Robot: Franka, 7 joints.
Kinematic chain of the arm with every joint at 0, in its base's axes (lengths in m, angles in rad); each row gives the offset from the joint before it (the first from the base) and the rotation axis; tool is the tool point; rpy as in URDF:
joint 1: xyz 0 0 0.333 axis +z
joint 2: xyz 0 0 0 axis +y
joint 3: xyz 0 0 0.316 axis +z
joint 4: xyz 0.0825 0 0 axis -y
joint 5: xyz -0.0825 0 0.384 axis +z
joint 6: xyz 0 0 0 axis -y
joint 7: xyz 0.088 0 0 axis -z
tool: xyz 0 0 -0.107 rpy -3.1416 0 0
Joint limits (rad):
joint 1: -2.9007..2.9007
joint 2: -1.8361..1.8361
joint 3: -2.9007..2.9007
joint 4: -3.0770..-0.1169
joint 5: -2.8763..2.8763
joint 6: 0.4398..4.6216
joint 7: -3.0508..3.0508
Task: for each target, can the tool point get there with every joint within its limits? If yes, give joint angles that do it. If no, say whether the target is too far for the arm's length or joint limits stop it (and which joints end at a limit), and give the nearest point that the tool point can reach.
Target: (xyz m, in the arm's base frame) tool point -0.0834 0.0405 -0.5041
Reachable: no: joint limits stop it (at a limit: joint 2) | nearest point -0.1249 0.0607 -0.3408 | short by 0.170 m
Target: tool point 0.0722 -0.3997 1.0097
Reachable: yes | joints -2.0332 0.7882 2.0225 -0.7984 1.7941 1.3726 1.6471
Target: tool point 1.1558 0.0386 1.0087
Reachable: no: too far | nearest point 0.7403 0.0247 0.7658 | short by 0.481 m
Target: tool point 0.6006 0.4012 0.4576
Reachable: yes | joints 1.0972 0.9586 -1.2360 -1.1608 -1.3213 3.7925 2.4695
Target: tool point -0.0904 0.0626 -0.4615
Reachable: no: joint limits stop it (at a limit: joint 2) | nearest point -0.1174 0.0813 -0.3418 | short by 0.124 m
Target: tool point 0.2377 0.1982 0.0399
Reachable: yes | joints -1.2029 -1.5045 2.2219 -2.7119 -0.4627 4.2502 -1.1281
